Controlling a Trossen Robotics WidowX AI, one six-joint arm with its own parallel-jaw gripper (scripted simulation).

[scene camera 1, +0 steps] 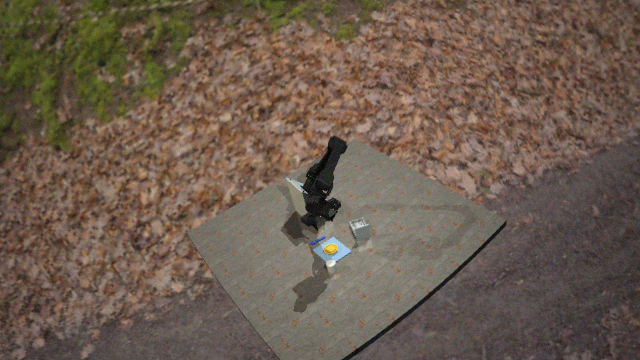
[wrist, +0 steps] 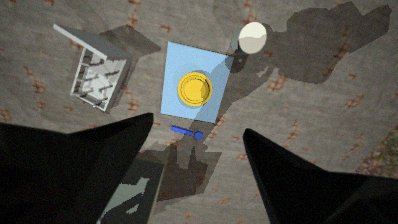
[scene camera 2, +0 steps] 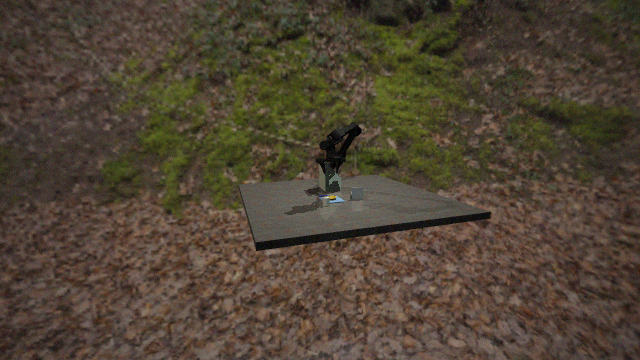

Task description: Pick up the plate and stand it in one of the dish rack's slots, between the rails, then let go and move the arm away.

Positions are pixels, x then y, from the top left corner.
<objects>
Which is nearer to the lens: the yellow plate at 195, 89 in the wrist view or the dish rack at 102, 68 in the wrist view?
The yellow plate.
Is my gripper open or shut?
Open.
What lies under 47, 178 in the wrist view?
My gripper.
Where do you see a cup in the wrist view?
At 250, 39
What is my gripper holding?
Nothing.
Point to a light blue mat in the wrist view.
At 181, 59
</objects>
